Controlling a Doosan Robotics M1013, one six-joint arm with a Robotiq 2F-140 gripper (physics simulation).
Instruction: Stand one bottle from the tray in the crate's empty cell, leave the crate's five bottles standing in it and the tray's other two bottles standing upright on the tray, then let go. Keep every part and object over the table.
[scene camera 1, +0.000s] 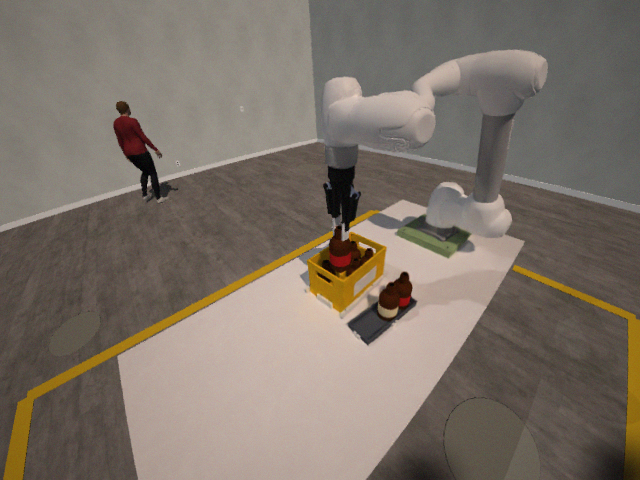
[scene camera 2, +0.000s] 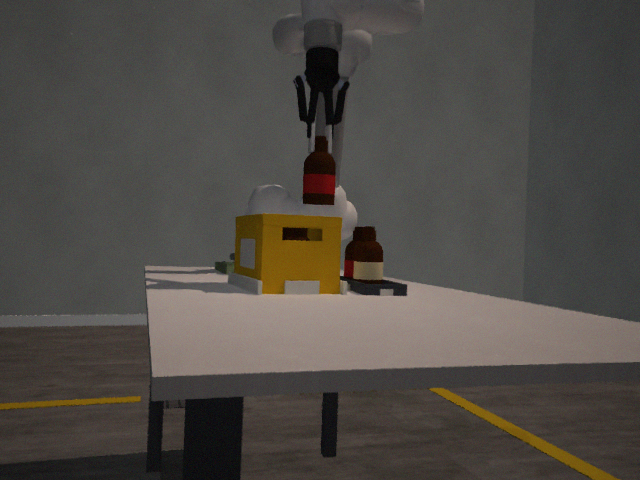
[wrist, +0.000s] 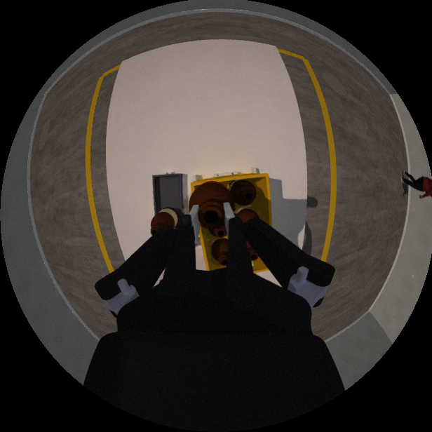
Path:
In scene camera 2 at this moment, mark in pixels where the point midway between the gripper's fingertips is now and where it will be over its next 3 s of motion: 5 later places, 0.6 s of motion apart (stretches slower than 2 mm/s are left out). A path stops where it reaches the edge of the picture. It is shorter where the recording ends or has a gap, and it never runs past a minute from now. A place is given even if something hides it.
My gripper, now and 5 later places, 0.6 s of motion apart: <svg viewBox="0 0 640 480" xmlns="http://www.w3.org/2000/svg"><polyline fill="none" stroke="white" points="319,152 319,162 319,165 318,164 318,166 320,163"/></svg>

